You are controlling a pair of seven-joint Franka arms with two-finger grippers.
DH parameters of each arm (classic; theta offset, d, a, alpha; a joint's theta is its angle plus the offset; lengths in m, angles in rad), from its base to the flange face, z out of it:
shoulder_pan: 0 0.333 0 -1.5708
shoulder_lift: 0 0 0 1.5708
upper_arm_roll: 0 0.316 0.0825 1.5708
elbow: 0 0 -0.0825 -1.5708
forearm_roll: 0 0.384 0 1.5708
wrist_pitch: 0 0 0.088 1.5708
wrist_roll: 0 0.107 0 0
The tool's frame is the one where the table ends.
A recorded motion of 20 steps. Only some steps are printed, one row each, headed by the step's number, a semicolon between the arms.
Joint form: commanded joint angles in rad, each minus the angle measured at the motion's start. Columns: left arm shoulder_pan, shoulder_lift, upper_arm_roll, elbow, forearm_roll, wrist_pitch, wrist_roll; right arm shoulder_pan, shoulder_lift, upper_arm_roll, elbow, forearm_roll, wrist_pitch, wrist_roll.
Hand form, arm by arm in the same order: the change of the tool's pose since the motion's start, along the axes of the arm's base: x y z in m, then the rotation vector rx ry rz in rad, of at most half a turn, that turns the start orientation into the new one. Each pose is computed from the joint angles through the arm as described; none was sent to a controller.
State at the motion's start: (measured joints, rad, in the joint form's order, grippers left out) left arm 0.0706 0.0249 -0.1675 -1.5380 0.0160 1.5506 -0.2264; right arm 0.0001 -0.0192 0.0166 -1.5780 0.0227 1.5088 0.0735
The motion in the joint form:
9: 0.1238 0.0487 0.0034 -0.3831 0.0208 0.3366 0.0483; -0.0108 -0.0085 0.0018 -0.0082 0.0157 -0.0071 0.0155
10: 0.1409 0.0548 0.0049 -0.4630 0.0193 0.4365 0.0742; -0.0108 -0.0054 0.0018 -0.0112 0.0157 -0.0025 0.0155
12: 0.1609 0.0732 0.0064 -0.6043 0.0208 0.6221 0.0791; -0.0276 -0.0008 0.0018 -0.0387 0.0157 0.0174 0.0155
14: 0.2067 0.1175 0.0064 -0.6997 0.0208 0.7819 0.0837; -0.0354 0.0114 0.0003 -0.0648 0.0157 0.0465 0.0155
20: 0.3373 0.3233 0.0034 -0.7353 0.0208 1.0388 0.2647; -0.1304 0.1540 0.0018 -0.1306 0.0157 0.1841 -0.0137
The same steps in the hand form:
9: 0.0071 0.0727 -0.1804 0.0107 0.0951 0.0656; -0.0034 -0.0031 0.0002 0.0146 0.0074 -0.0241
10: 0.0016 0.0821 -0.2127 0.0048 0.0816 0.0559; -0.0021 -0.0031 -0.0024 0.0146 0.0089 -0.0243
12: -0.0135 0.0918 -0.2708 -0.0004 0.0554 0.0667; 0.0006 -0.0123 -0.0161 0.0146 0.0210 -0.0419
14: -0.0275 0.1139 -0.3215 -0.0115 0.0342 0.1045; 0.0059 -0.0176 -0.0326 0.0149 0.0302 -0.0524
20: -0.0401 0.1771 -0.4221 -0.0544 0.0075 0.0534; 0.0421 -0.0741 -0.1342 0.0237 0.0992 -0.1225

